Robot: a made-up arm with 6 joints.
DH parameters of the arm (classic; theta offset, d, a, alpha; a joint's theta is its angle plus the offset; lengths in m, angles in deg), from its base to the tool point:
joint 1: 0 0.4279 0 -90
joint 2: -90 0 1.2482 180
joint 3: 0 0 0 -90
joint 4: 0 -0.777 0 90
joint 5: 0 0.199 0 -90
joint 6: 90 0 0 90
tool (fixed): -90 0 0 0
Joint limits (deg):
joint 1: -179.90..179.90
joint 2: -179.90..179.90
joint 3: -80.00..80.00
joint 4: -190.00..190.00
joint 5: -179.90..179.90
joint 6: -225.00..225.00
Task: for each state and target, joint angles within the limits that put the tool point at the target. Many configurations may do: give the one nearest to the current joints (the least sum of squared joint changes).
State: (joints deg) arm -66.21 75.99 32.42 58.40 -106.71 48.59
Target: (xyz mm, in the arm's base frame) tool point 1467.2 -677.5 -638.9
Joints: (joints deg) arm -21.77 108.45 38.02 64.68 -106.71 48.59
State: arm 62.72 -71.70 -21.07 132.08 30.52 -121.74
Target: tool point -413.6 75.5 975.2
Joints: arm 14.32 -68.33 -68.89 151.83 30.52 -121.74
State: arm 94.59 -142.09 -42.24 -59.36 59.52 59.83
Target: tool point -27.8 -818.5 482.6
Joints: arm 81.51 -124.87 -37.44 -62.05 59.52 59.83
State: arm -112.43 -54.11 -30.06 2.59 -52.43 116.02
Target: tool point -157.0 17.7 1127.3
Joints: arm -102.87 -33.66 -50.29 -37.91 -52.43 116.02
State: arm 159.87 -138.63 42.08 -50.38 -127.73 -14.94
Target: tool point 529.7 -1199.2 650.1
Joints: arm 109.80 -116.25 0.21 -62.42 -127.73 -14.94
